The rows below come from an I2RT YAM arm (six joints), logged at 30 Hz.
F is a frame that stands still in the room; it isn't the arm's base.
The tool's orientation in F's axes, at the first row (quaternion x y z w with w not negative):
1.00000, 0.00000, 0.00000, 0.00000
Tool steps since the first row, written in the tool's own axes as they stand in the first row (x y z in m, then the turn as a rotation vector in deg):
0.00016, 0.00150, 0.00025, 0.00, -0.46, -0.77
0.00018, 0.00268, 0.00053, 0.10, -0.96, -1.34
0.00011, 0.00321, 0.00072, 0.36, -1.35, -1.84
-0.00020, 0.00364, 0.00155, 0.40, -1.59, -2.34
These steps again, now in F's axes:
0.00016, -0.00150, -0.00025, 0.00, 0.46, 0.77
0.00018, -0.00268, -0.00053, 0.10, 0.96, 1.34
0.00011, -0.00321, -0.00072, 0.36, 1.35, 1.84
-0.00020, -0.00364, -0.00155, 0.40, 1.59, 2.34

